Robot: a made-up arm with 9 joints.
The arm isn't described. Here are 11 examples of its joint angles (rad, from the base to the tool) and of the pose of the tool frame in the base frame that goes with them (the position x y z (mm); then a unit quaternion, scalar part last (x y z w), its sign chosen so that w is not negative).
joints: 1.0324 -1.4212 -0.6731 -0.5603 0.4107 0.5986 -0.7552 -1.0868 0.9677
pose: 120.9 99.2 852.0 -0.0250 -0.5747 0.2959 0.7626
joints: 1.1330 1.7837 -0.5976 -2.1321 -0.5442 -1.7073 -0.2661 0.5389 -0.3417
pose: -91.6 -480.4 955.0 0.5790 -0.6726 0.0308 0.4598
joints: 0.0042 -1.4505 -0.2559 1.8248 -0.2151 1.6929 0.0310 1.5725 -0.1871
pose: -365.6 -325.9 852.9 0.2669 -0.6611 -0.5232 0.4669
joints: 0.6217 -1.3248 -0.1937 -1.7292 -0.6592 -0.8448 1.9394 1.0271 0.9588
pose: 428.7 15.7 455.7 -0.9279 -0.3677 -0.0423 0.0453
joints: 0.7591 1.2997 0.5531 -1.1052 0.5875 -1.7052 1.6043 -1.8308 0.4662
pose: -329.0 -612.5 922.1 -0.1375 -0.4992 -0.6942 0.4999
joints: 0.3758 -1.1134 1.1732 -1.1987 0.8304 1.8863 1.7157 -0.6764 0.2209
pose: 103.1 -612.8 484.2 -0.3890 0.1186 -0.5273 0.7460
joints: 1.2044 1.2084 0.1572 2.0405 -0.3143 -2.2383 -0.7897 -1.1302 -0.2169
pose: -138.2 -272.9 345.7 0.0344 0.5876 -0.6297 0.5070
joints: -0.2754 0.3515 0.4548 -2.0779 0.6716 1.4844 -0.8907 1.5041 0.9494
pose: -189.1 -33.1 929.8 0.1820 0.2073 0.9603 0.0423
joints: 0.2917 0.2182 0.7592 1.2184 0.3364 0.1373 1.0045 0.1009 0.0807
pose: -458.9 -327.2 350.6 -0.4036 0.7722 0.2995 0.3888
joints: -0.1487 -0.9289 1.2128 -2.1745 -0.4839 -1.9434 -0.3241 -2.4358 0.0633
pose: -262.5 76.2 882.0 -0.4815 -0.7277 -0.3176 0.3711
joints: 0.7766 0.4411 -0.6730 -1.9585 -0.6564 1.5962 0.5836 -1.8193 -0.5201
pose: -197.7 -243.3 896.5 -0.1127 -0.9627 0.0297 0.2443
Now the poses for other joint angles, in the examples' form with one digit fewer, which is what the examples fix.
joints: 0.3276 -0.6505 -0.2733 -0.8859 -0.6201 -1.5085 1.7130 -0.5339 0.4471
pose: -136 -194 92 -0.345 0.624 0.091 0.695
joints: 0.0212 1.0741 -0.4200 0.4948 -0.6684 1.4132 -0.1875 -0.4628 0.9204
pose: 366 -213 475 0.083 -0.017 -0.210 0.974
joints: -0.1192 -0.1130 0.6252 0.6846 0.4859 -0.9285 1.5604 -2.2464 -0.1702
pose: -435 212 551 0.331 0.496 -0.802 0.044
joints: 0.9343 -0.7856 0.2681 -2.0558 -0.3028 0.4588 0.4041 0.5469 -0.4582
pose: -276 406 766 -0.302 -0.834 0.264 0.378
